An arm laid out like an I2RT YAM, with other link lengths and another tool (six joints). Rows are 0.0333 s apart.
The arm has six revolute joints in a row. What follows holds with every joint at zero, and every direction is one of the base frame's. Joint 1 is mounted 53.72 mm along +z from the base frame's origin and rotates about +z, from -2.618 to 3.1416 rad. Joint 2 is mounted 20.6 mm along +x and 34.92 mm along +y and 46.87 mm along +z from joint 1 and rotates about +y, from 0 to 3.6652 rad. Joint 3 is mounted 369.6 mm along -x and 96.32 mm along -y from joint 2 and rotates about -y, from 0 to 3.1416 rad. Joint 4 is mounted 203.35 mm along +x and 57.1 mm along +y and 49.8 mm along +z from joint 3 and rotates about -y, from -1.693 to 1.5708 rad. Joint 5 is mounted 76.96 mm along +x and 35.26 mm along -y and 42.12 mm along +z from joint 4 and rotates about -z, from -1.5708 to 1.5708 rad. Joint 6 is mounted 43.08 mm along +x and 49 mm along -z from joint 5 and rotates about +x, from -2.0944 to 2.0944 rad. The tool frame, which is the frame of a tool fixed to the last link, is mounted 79 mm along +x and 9 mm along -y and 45 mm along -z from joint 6; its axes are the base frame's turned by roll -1.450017, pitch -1.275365 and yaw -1.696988 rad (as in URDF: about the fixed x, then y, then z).
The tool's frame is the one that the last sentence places.
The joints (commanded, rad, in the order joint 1, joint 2, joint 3, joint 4, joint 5, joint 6), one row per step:
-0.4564 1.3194 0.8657 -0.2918 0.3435 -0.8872
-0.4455 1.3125 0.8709 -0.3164 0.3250 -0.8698
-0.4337 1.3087 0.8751 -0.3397 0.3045 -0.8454
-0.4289 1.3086 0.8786 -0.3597 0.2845 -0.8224
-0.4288 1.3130 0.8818 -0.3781 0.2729 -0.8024
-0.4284 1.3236 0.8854 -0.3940 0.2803 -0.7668
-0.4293 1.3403 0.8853 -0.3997 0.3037 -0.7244
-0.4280 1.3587 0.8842 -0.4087 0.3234 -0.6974
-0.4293 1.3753 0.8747 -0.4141 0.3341 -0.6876
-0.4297 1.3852 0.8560 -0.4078 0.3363 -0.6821
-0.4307 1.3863 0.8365 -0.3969 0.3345 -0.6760
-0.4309 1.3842 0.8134 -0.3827 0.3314 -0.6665
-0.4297 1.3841 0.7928 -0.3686 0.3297 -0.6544
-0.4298 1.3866 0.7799 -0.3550 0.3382 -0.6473
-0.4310 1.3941 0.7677 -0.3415 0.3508 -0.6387
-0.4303 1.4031 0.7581 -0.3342 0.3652 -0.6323
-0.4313 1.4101 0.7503 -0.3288 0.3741 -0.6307
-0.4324 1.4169 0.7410 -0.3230 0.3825 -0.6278
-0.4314 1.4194 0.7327 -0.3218 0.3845 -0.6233
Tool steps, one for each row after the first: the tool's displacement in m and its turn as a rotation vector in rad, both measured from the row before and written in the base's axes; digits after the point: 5 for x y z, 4 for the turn. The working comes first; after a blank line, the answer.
Tool pose at each row, in the base's axes (x y z in m, rotation vector in rad; the steps are taken from these numbers as rounded here):
0.16755 -0.21469 0.27249 2.3503 -0.0006 0.7309
0.16807 -0.20950 0.27135 2.3745 0.0037 0.7468
0.16920 -0.20397 0.26905 2.4036 0.0019 0.7643
0.16959 -0.20000 0.26623 2.4322 -0.0072 0.7756
0.16907 -0.19786 0.26310 2.4567 -0.0226 0.7729
0.16804 -0.19719 0.25958 2.4731 -0.0660 0.7581
0.16695 -0.19846 0.25537 2.4768 -0.1267 0.7333
0.16630 -0.19930 0.25058 2.4844 -0.1622 0.6991
0.16460 -0.19979 0.24418 2.4977 -0.1746 0.6599
0.16271 -0.19911 0.23730 2.5107 -0.1788 0.6353
0.16034 -0.19788 0.23222 2.5183 -0.1855 0.6276
0.15747 -0.19597 0.22694 2.5251 -0.1956 0.6257
0.15542 -0.19415 0.22198 2.5310 -0.2080 0.6246
0.15417 -0.19435 0.21930 2.5256 -0.2197 0.6194
0.15299 -0.19526 0.21604 2.5194 -0.2351 0.6065
0.15178 -0.19596 0.21294 2.5152 -0.2447 0.5865
0.15060 -0.19660 0.21040 2.5136 -0.2489 0.5699
0.14908 -0.19701 0.20752 2.5127 -0.2543 0.5532
0.14755 -0.19614 0.20501 2.5170 -0.2575 0.5429

0.00052 0.00519 -0.00114 0.0251 -0.0047 0.0132
0.00113 0.00553 -0.00230 0.0313 -0.0061 0.0105
0.00039 0.00397 -0.00282 0.0311 -0.0036 0.0035
-0.00052 0.00214 -0.00313 0.0255 0.0038 -0.0056
-0.00103 0.00067 -0.00352 0.0219 0.0045 -0.0297
-0.00109 -0.00127 -0.00421 0.0129 0.0054 -0.0468
-0.00065 -0.00084 -0.00479 0.0098 0.0177 -0.0311
-0.00170 -0.00049 -0.00640 0.0094 0.0268 -0.0152
-0.00189 0.00068 -0.00688 0.0097 0.0181 -0.0059
-0.00237 0.00123 -0.00508 0.0077 0.0050 -0.0046
-0.00287 0.00191 -0.00528 0.0085 0.0001 -0.0057
-0.00205 0.00182 -0.00496 0.0083 -0.0010 -0.0072
-0.00125 -0.00020 -0.00268 -0.0031 0.0008 -0.0105
-0.00118 -0.00091 -0.00326 -0.0038 0.0054 -0.0150
-0.00121 -0.00070 -0.00310 -0.0040 0.0118 -0.0123
-0.00118 -0.00064 -0.00254 -0.0023 0.0108 -0.0072
-0.00152 -0.00041 -0.00288 -0.0013 0.0107 -0.0079
-0.00153 0.00087 -0.00251 0.0039 0.0070 -0.0036

